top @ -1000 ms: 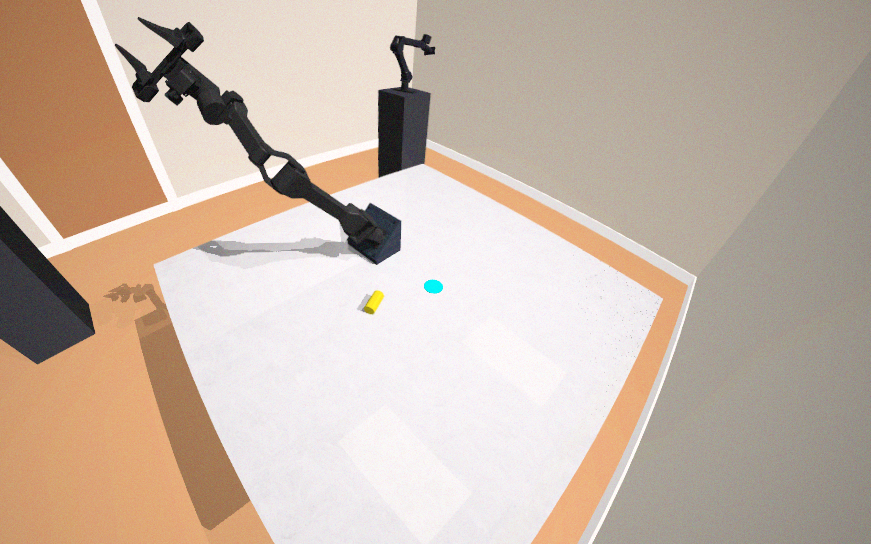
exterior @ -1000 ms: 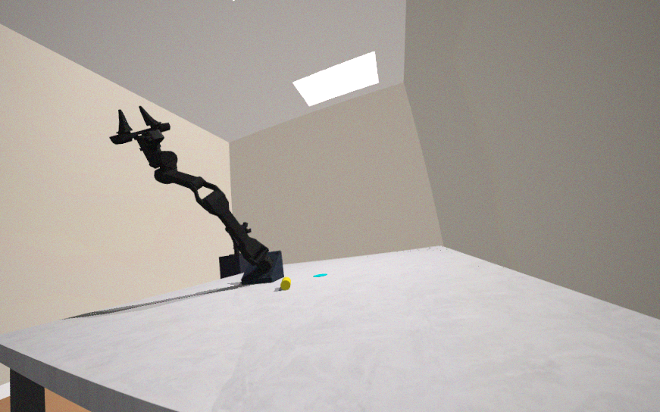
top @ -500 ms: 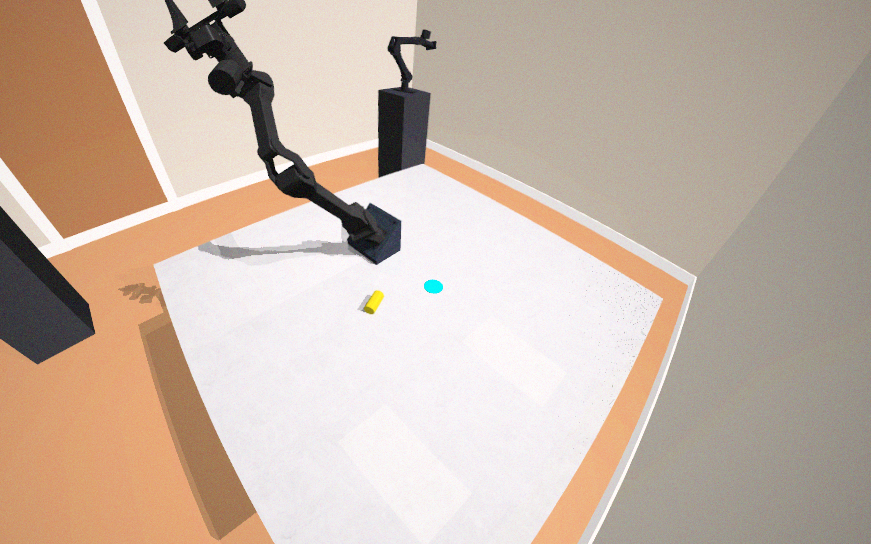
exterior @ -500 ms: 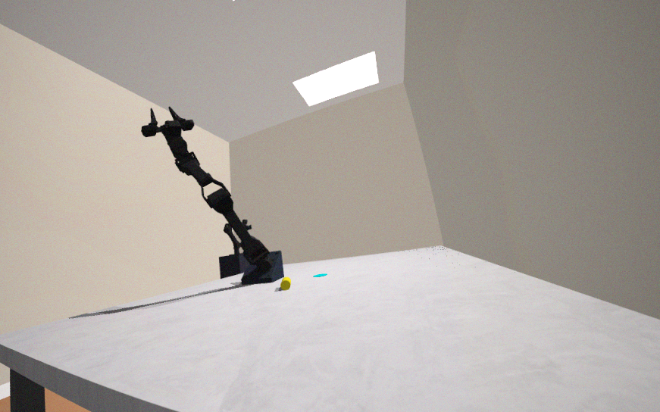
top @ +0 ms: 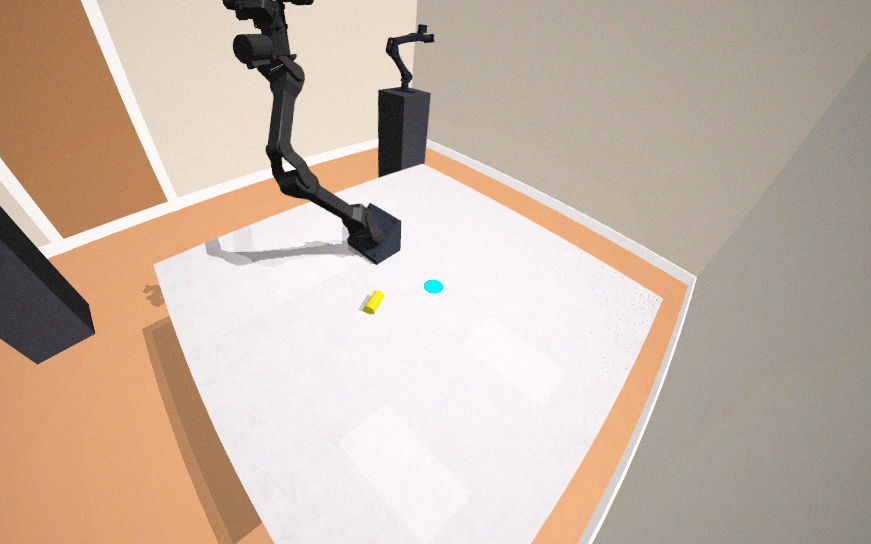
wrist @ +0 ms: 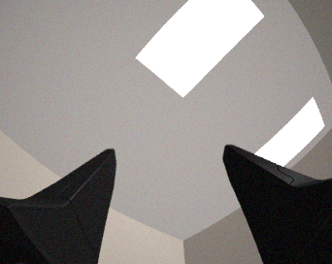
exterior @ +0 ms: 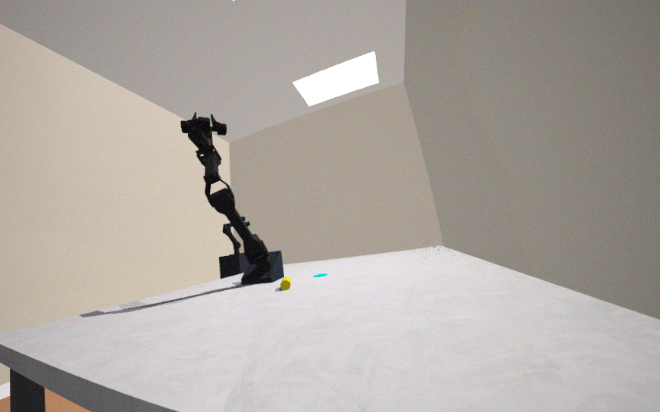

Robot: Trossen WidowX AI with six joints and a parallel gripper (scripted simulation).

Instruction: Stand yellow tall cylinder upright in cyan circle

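Right now the yellow tall cylinder is 35 cm ahead of my gripper tip and 79 cm below it. The rest, counted from my gripper tip: cyan circle 41 cm ahead, 18 cm to the left, 81 cm below.
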